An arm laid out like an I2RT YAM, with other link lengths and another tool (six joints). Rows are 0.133 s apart.
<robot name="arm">
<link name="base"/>
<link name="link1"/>
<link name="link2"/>
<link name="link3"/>
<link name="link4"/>
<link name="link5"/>
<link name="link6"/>
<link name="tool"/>
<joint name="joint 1" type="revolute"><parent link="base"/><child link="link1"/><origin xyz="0 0 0.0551" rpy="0 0 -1.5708"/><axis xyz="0 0 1"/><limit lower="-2.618" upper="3.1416"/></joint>
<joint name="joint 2" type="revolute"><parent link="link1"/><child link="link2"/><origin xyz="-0.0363 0.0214 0.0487" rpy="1.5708 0 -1.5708"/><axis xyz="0 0 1"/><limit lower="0" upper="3.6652"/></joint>
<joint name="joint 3" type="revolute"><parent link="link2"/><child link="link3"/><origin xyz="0.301 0 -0.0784" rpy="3.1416 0 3.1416"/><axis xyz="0 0 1"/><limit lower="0" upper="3.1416"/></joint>
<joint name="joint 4" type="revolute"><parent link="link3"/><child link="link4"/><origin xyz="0.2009 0.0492 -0.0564" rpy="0 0 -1.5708"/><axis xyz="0 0 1"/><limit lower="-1.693" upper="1.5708"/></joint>
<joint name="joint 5" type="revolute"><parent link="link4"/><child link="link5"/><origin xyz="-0.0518 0.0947 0.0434" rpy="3.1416 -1.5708 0"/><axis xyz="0 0 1"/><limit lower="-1.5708" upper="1.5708"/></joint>
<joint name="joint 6" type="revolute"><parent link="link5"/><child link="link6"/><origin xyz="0 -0.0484 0.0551" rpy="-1.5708 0 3.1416"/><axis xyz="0 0 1"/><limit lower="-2.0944" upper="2.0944"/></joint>
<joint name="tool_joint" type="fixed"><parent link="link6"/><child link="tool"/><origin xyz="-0.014 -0.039 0.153" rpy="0.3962 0 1.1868"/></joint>
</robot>
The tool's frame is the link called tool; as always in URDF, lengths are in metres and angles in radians.
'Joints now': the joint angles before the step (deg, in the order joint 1, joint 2, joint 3, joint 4, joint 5, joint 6). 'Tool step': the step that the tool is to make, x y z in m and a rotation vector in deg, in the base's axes. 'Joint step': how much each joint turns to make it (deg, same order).
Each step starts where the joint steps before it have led.
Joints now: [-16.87 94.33 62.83 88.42 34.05 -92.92]
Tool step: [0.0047 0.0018 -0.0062 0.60 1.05 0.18]
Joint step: [0.67 0.04 -0.88 -0.08 0.50 -0.31]
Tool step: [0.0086 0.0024 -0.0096 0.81 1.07 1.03]
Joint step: [0.87 0.30 -1.22 -0.01 0.31 0.50]
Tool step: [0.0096 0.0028 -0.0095 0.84 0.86 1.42]
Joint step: [0.89 0.38 -1.06 -0.15 0.16 0.95]
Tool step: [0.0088 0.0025 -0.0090 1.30 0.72 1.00]
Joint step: [1.05 0.40 -0.53 -0.53 0.89 0.77]
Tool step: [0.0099 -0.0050 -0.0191 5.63 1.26 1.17]
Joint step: [1.08 -1.05 0.08 -6.34 3.86 4.43]
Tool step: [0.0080 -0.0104 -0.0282 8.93 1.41 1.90]
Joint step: [0.27 -2.96 0.85 -13.75 4.34 9.98]
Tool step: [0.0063 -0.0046 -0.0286 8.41 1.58 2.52]
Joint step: [0.10 -3.32 1.62 -16.32 1.93 11.38]
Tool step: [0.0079 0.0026 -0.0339 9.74 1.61 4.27]
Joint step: [0.04 -3.32 3.31 -20.47 -1.21 14.34]
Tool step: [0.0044 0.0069 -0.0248 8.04 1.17 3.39]
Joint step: [-0.05 -1.71 4.18 -16.25 -2.66 10.94]
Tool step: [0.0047 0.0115 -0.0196 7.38 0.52 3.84]
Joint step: [-0.09 -0.98 3.98 -12.79 -4.34 8.97]
